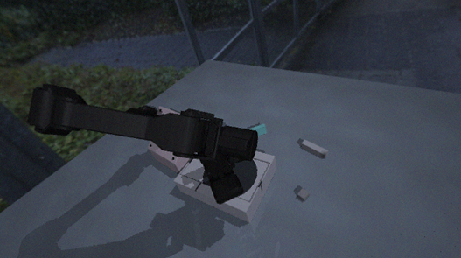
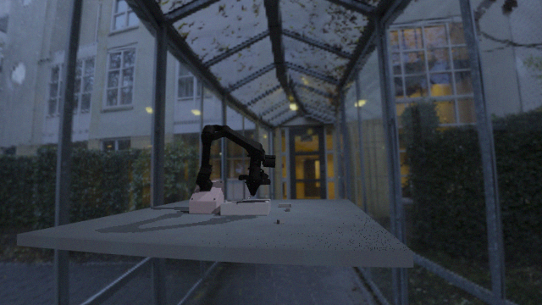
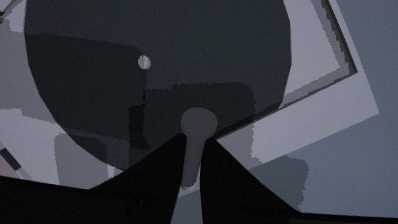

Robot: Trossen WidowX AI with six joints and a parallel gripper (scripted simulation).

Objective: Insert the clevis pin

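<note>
Now: gripper tip 40 mm to the right of the dark aluminium disc, 40 mm above it and 20 mm past it. From my gripper tip the other things lie so: teal block (260 mm to the left, 70 mm below, 60 mm behind); then steel clevis pin (10 mm to the right); then rimmed steel tray (50 mm to the left, 50 mm below, 40 mm behind).
</note>
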